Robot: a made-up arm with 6 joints. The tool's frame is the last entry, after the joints.
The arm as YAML. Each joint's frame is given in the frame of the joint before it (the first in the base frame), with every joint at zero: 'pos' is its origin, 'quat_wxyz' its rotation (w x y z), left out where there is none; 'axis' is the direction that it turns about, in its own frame. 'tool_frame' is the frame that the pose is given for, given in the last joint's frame.
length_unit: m
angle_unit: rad
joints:
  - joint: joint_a
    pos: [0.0, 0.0, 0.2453]
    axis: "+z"
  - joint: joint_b
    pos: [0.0, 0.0, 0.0]
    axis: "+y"
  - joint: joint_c
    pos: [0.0, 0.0, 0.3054]
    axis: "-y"
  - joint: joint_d
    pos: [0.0, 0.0, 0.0]
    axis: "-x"
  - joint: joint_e
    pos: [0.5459, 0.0, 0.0]
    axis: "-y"
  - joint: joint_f
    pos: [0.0, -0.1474, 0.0]
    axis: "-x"
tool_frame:
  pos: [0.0, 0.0, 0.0]
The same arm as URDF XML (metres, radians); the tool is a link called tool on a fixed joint. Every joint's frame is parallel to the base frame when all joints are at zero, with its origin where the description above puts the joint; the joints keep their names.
<robot name="arm">
  <link name="base_link"/>
  <link name="link1"/>
  <link name="link2"/>
  <link name="link3"/>
  <link name="link4"/>
  <link name="link5"/>
  <link name="link6"/>
  <link name="tool"/>
  <joint name="joint_a" type="continuous">
    <parent link="base_link"/>
    <child link="link1"/>
    <origin xyz="0 0 0.2453" rpy="0 0 0"/>
    <axis xyz="0 0 1"/>
  </joint>
  <joint name="joint_b" type="continuous">
    <parent link="link1"/>
    <child link="link2"/>
    <origin xyz="0 0 0" rpy="0 0 0"/>
    <axis xyz="0 1 0"/>
  </joint>
  <joint name="joint_c" type="continuous">
    <parent link="link2"/>
    <child link="link3"/>
    <origin xyz="0 0 0.3054" rpy="0 0 0"/>
    <axis xyz="0 -1 0"/>
  </joint>
  <joint name="joint_d" type="continuous">
    <parent link="link3"/>
    <child link="link4"/>
    <origin xyz="0 0 0" rpy="0 0 0"/>
    <axis xyz="-1 0 0"/>
  </joint>
  <joint name="joint_e" type="continuous">
    <parent link="link4"/>
    <child link="link5"/>
    <origin xyz="0.5459 0 0" rpy="0 0 0"/>
    <axis xyz="0 -1 0"/>
  </joint>
  <joint name="joint_f" type="continuous">
    <parent link="link5"/>
    <child link="link6"/>
    <origin xyz="0 -0.1474 0" rpy="0 0 0"/>
    <axis xyz="-1 0 0"/>
  </joint>
  <joint name="tool_fixed" type="fixed">
    <parent link="link6"/>
    <child link="tool"/>
    <origin xyz="0 0 0" rpy="0 0 0"/>
  </joint>
</robot>

